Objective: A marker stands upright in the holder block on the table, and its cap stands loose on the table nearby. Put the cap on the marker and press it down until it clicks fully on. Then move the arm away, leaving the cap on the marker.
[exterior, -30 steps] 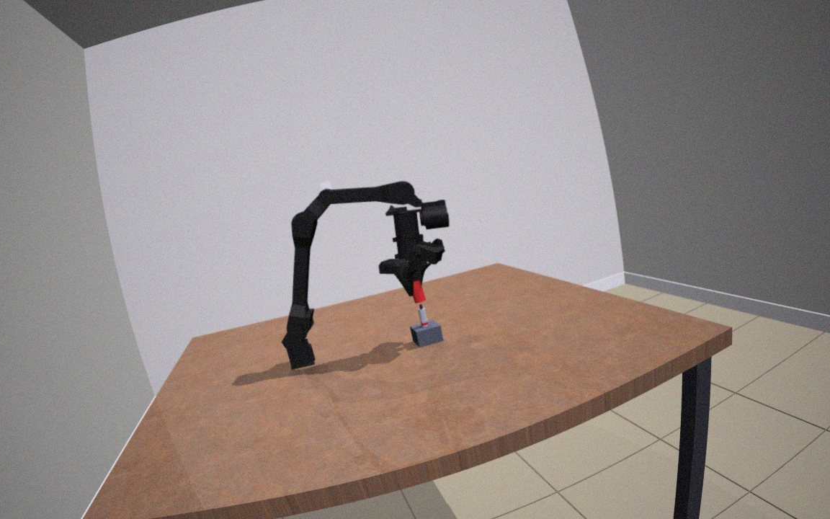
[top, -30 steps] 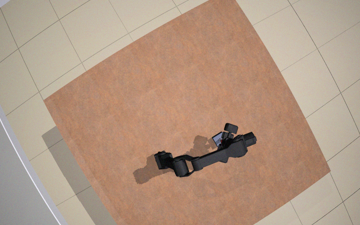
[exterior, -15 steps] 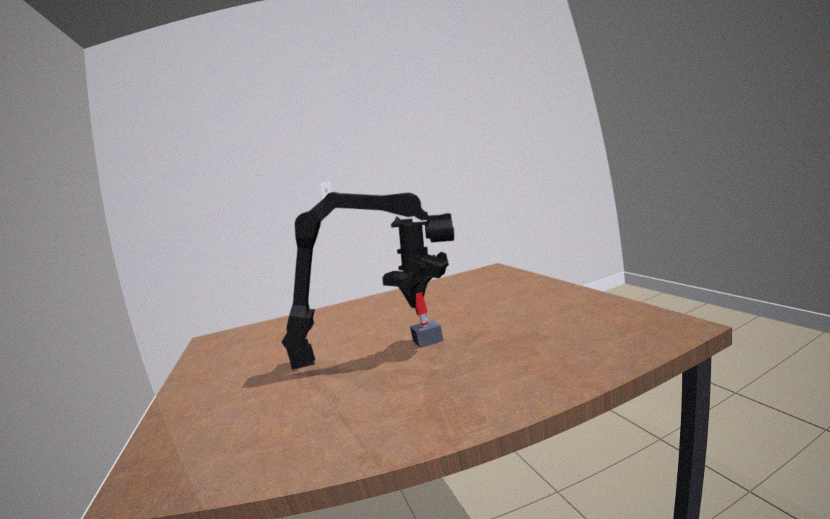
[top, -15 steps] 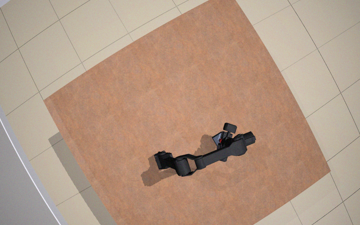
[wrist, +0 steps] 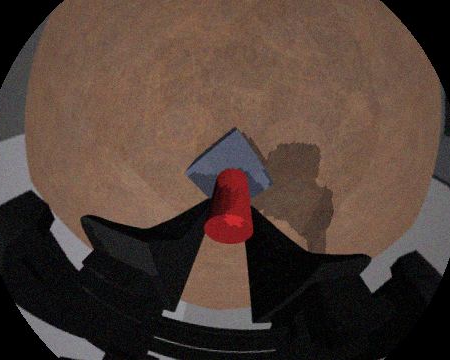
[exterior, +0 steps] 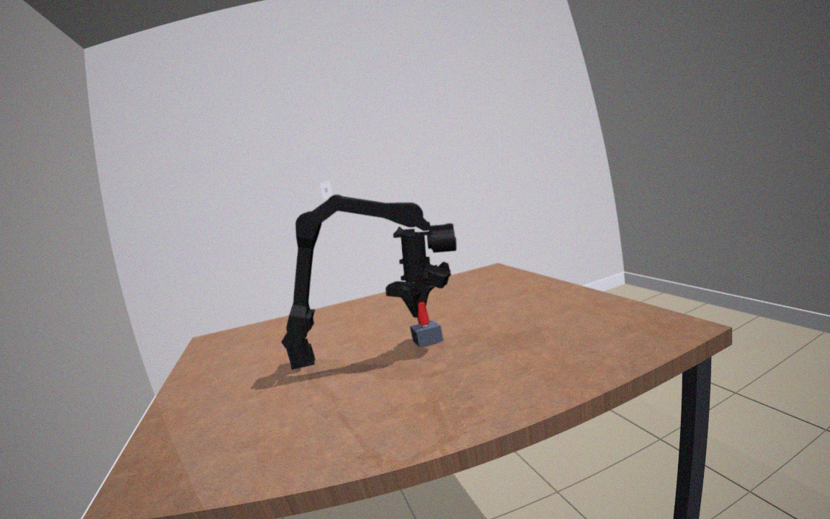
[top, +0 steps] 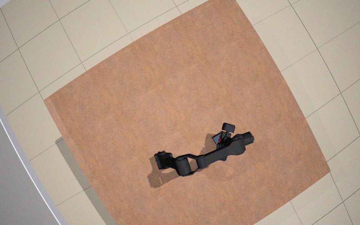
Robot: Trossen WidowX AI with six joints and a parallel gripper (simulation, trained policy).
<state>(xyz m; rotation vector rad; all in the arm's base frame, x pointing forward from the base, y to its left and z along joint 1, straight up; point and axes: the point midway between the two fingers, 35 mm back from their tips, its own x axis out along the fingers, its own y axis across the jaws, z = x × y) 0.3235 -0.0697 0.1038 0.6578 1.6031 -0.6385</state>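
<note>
My gripper tip is 10 mm to the left of the red cap, 10 mm below it and 10 mm short of it. Round my gripper tip: grey holder block: 50 mm below, 10 mm to the right, 10 mm ahead.
</note>
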